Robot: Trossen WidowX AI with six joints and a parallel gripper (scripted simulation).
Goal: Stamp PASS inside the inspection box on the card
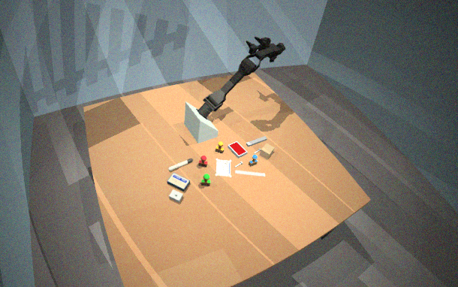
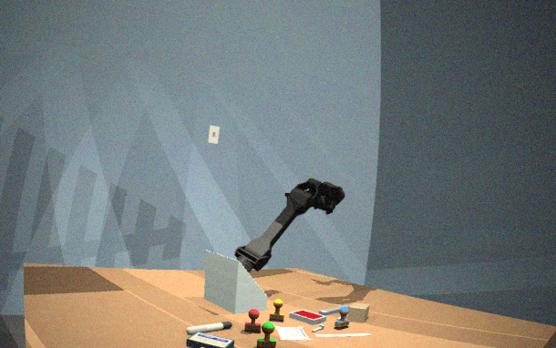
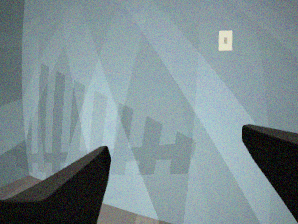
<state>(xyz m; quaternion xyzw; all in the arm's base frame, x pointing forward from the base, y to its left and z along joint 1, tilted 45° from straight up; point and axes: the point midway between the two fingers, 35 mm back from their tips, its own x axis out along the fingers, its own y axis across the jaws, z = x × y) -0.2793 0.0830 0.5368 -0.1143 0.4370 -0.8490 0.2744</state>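
My gripper tip is now 74 cm short of the green-knobbed stamp, 51 cm to the left of it and 35 cm above it. Round my gripper tip: tan cube: 65 cm ahead, 35 cm below, 14 cm to the right; then red ink pad: 59 cm ahead, 37 cm below, 28 cm to the right; then grey bar: 55 cm ahead, 36 cm below, 15 cm to the right.
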